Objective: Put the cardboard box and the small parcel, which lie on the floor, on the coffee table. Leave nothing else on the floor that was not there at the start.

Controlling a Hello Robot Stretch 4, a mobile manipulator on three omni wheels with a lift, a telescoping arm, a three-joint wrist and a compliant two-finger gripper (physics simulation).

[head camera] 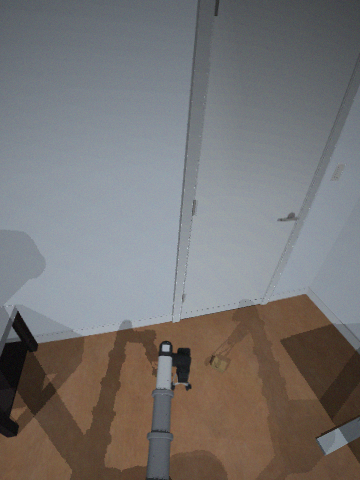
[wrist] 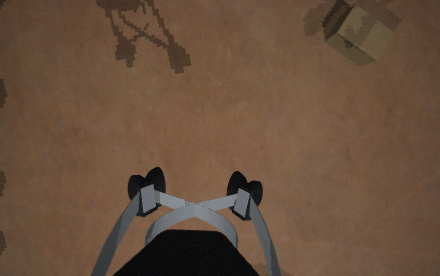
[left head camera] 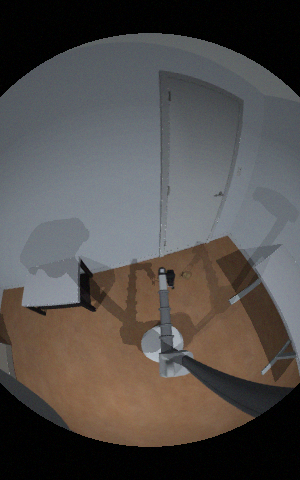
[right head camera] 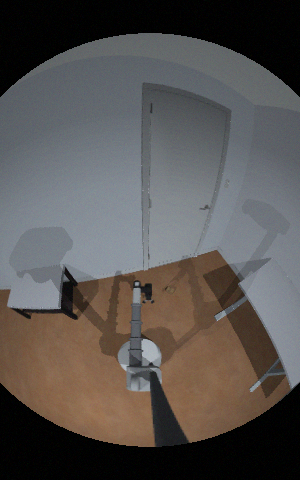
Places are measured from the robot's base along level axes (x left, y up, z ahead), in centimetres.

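Pixels of known places: gripper, between the fingertips: [head camera: 179, 388] [wrist: 196, 184] [left head camera: 168, 288] [right head camera: 147, 302].
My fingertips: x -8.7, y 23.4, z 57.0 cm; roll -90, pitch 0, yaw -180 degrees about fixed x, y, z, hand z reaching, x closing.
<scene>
Behind a point stands the place of what it marks.
A small tan box [head camera: 220, 363] {z 81.5, x -37.8, y 2.3 cm} [left head camera: 186, 275] {z 80.6, x -37.2, y 2.3 cm} [right head camera: 170, 289] {z 81.1, x -38.0, y 2.3 cm} [wrist: 370, 37] {z 80.8, x -38.2, y 2.3 cm} lies on the floor near the door; I cannot tell whether it is the cardboard box or the small parcel. A second such thing does not show in these views. A low table [head camera: 24, 332] {z 84.0, x 92.1, y 20.4 cm} [left head camera: 52, 289] {z 42.4, x 115.1, y 42.3 cm} [right head camera: 37, 291] {z 45.7, x 114.5, y 42.3 cm} with a white top and black legs stands at the left by the wall and looks like the coffee table. My gripper [head camera: 181, 385] {z 57.0, x -8.7, y 23.4 cm} [right head camera: 148, 301] {z 57.0, x -8.7, y 23.4 cm} [wrist: 196, 184] {z 57.0, x -8.7, y 23.4 cm} is open and empty above the floor. In the wrist view, the box is ahead of it and to the right.
A larger white table [left head camera: 282, 280] {z 25.7, x -116.8, y 69.3 cm} [right head camera: 267, 287] {z 35.3, x -117.8, y 69.3 cm} with grey legs stands at the right; one leg [head camera: 340, 439] shows in the head view. A closed door [head camera: 250, 150] {z 125.8, x -36.3, y 130.4 cm} [left head camera: 200, 170] {z 127.7, x -43.0, y 117.6 cm} [right head camera: 185, 180] {z 128.1, x -44.4, y 120.3 cm} is in the far wall. Shadows of the robot fall across the floor.
</scene>
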